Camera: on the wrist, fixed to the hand. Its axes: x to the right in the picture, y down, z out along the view.
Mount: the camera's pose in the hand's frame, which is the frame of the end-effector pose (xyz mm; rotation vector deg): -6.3 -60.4 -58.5 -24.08 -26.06 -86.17
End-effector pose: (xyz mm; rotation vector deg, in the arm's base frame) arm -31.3 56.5 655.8 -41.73 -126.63 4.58
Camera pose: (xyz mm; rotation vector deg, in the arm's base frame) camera -15.4 -7.2 708.7 55.51 -152.16 -60.51
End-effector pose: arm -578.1 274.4 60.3 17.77 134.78 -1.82
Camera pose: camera -627.9 221.1 102.6 -85.66 90.18 -15.87
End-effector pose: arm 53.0 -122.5 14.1 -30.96 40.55 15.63
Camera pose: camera 41.7 -205.5 4.1 -69.49 -18.57 -49.71
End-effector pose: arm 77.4 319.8 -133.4 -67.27 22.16 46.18
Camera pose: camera 125.2 254.2 -110.6 -70.51 -58.63 -13.16
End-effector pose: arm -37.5 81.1 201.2 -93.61 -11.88 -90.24
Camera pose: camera -120.8 84.2 214.2 92.18 71.12 91.79
